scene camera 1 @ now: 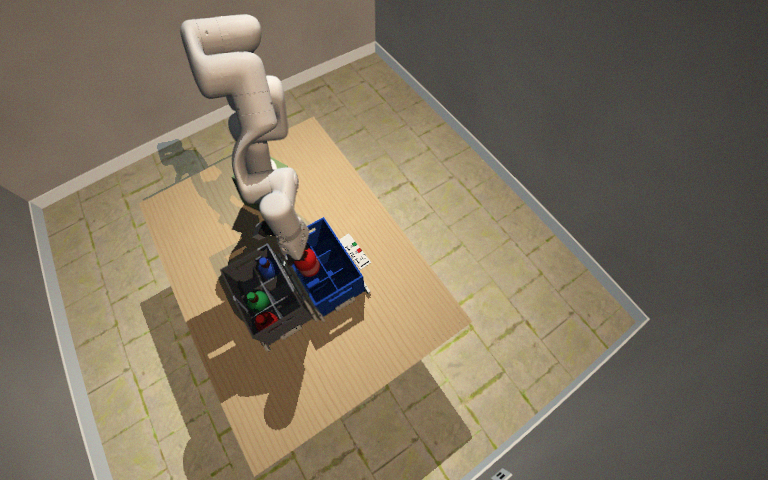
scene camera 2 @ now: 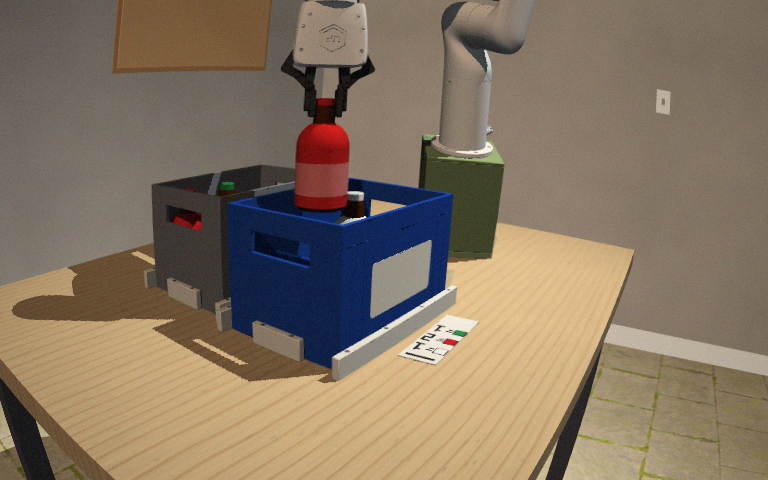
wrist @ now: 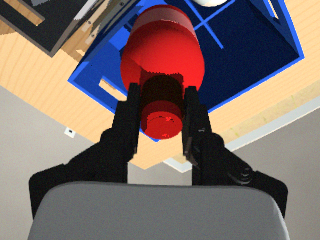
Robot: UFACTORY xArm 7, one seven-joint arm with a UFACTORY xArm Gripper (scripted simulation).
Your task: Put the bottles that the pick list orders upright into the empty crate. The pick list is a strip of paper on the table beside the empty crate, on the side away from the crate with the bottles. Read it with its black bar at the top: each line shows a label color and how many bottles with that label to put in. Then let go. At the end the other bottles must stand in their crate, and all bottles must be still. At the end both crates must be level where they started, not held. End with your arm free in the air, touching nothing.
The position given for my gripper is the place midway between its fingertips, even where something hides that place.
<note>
I see my gripper (scene camera 1: 301, 253), a red bottle (scene camera 2: 322, 151), a blue crate (scene camera 2: 348, 281), a grey crate (scene camera 2: 200, 259), a pick list (scene camera 2: 438, 341) and a rail (scene camera 2: 343, 364).
The blue crate is seen too in scene camera 1 (scene camera 1: 342, 271) and in the wrist view (wrist: 259, 47). My gripper shows as well in the wrist view (wrist: 161, 99).
</note>
